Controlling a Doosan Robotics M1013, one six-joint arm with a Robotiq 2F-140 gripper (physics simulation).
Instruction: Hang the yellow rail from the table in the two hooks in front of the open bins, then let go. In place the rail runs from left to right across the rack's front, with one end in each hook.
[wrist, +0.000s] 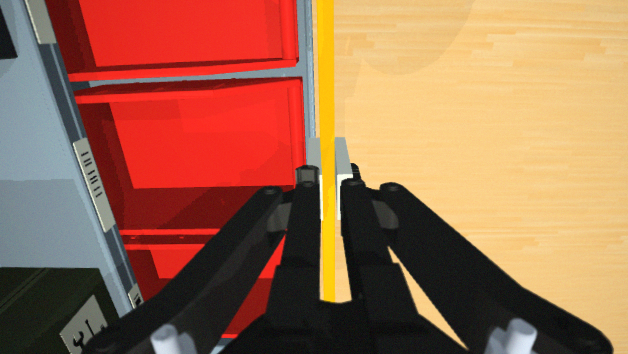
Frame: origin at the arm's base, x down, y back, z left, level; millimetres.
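Where they show: gripper, fingertip midpoint: (327, 155).
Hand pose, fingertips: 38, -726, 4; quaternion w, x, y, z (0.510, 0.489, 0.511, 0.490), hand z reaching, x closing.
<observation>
After its pixels a point has its place, as x, y, z.
The yellow rail (326, 75) @(33, -728, -52) runs from the top edge of the wrist view down between the fingers. It lies along the rack's front edge, on the table side of it. My gripper (327, 155) @(38, -726, 4) is shut on the rail, with a pale pad on each side of it. The open red bins (200, 135) @(89, -836, 5) are left of the rail, in the blue-grey rack (308, 90) @(76, -741, -36). The two hooks do not show in this view, and neither end of the rail can be made out. The rail's height against the rack is hard to tell.
The light wooden table (475, 150) @(98, -587, 18) lies to the right of the rail. Pale label strips (94, 182) @(-6, -869, 7) sit along the rack's shelf edge at the left. A dark green box (45, 295) @(-32, -906, 75) with a tool label stands at the lower left.
</observation>
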